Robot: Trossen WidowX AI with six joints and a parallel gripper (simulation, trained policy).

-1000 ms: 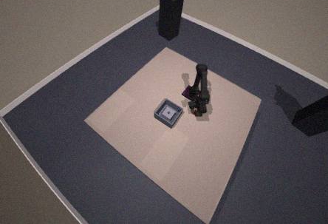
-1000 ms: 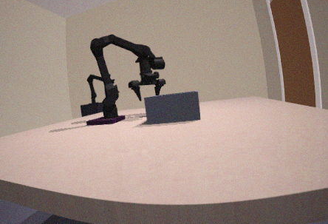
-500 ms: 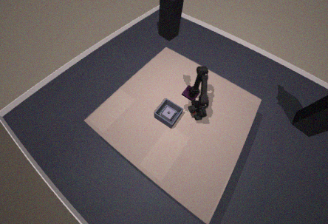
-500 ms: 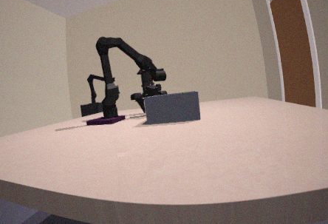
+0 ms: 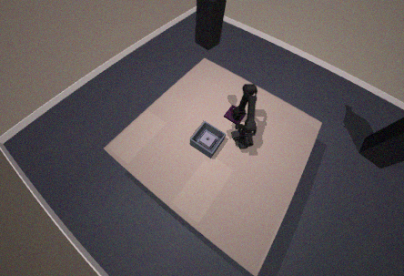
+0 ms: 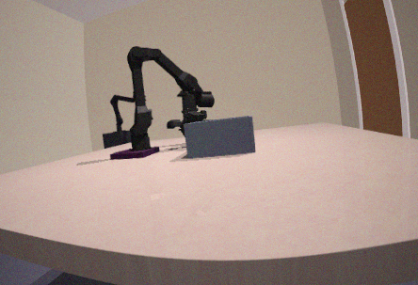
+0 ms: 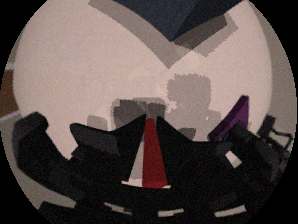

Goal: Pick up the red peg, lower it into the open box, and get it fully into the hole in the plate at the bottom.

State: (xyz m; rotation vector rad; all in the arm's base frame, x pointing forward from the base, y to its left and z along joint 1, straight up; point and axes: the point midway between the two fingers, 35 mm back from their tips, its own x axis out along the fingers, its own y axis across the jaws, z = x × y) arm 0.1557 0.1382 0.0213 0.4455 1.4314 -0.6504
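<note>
The red peg lies 10 mm behind my gripper tip, 10 mm to the left of it and 30 mm above it. From my gripper tip the other things lie so: grey-blue box 180 mm ahead, 160 mm to the right, 20 mm above.
</note>
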